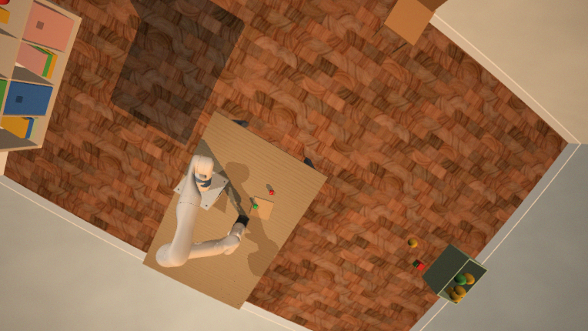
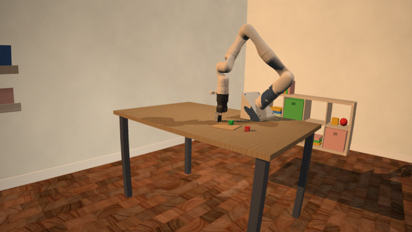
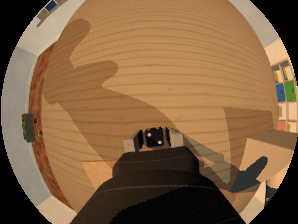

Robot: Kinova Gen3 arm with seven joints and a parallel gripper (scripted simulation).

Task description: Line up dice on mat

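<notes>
My hand is 1 cm above the black die. From my hand the other things lie so: red die 27 cm to the left, 7 cm ahead, 1 cm below; green die 12 cm to the left, 3 cm ahead; tan mat 12 cm to the left, 7 cm ahead, 2 cm below.
</notes>
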